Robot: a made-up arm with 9 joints.
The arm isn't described. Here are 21 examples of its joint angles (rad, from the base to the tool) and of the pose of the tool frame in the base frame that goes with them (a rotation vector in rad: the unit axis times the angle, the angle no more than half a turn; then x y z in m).
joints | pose
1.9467 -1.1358 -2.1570 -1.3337 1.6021 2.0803 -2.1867 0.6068 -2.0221 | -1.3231 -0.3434 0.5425 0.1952 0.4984 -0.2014
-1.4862 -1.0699 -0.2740 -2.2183 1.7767 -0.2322 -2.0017 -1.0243 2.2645 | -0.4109 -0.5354 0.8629 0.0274 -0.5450 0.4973
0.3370 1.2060 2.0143 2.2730 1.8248 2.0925 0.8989 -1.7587 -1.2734 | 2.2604 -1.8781 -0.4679 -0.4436 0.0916 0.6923
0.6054 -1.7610 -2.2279 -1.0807 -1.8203 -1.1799 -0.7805 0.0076 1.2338 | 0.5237 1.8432 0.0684 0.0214 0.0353 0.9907
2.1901 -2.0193 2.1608 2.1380 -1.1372 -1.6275 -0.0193 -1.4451 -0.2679 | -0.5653 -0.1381 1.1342 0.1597 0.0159 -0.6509
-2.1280 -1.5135 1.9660 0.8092 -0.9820 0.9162 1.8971 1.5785 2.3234 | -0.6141 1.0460 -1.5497 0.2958 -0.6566 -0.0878
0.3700 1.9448 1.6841 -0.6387 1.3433 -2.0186 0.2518 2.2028 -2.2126 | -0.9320 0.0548 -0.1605 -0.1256 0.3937 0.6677
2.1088 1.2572 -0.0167 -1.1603 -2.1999 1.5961 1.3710 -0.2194 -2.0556 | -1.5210 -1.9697 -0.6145 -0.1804 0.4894 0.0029
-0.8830 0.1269 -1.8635 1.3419 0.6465 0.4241 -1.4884 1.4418 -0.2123 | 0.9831 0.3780 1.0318 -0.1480 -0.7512 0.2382
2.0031 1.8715 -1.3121 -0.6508 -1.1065 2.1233 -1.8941 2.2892 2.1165 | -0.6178 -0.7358 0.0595 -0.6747 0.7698 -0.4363
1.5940 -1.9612 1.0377 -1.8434 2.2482 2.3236 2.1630 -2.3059 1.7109 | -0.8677 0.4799 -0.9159 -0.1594 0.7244 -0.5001
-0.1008 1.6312 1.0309 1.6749 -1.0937 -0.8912 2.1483 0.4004 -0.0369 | 0.2238 0.1540 0.5239 -0.5546 -0.2364 0.7184
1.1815 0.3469 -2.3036 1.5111 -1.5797 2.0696 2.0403 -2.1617 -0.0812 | -0.9168 1.3702 2.5357 0.2446 0.4406 0.8912
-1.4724 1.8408 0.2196 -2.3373 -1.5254 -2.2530 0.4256 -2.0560 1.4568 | 1.3819 1.3651 1.1473 -0.3139 -0.5635 -0.0320
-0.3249 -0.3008 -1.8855 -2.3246 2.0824 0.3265 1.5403 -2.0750 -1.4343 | 1.5817 -2.0679 1.7205 0.2858 0.1982 0.3590
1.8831 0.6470 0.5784 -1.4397 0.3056 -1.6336 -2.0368 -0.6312 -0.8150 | 1.1280 1.2352 -1.2756 -0.1775 0.7114 0.2974
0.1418 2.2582 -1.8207 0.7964 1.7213 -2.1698 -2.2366 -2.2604 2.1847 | 1.3525 1.9517 1.8584 0.3182 0.1611 0.7999
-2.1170 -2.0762 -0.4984 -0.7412 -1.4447 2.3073 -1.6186 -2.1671 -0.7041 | 1.6248 2.5843 -0.0955 0.6812 -0.8903 -0.0320
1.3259 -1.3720 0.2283 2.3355 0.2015 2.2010 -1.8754 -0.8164 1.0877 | -2.0564 -1.1229 -1.0383 0.1947 0.1928 0.1777
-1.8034 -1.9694 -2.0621 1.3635 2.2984 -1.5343 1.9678 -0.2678 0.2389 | -1.2306 0.2049 0.7200 -0.4221 -0.7592 0.2452
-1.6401 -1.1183 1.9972 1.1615 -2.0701 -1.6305 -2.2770 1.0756 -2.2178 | 0.2556 -1.7049 2.4791 0.0372 -0.7333 0.2868
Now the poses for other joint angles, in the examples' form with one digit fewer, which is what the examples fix.
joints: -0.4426 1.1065 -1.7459 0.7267 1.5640 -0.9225 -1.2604 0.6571 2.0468
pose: 0.612 2.002 1.179 0.391 -0.285 1.007
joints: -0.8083 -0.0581 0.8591 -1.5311 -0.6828 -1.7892 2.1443 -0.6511 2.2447
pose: -0.429 -1.092 1.195 -0.487 -0.404 0.350
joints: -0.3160 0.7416 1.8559 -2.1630 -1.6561 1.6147 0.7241 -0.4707 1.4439
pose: -1.785 0.413 1.016 -0.099 -0.350 0.477
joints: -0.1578 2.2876 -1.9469 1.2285 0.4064 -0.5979 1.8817 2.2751 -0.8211
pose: 1.218 -0.313 0.217 -0.171 0.326 0.769
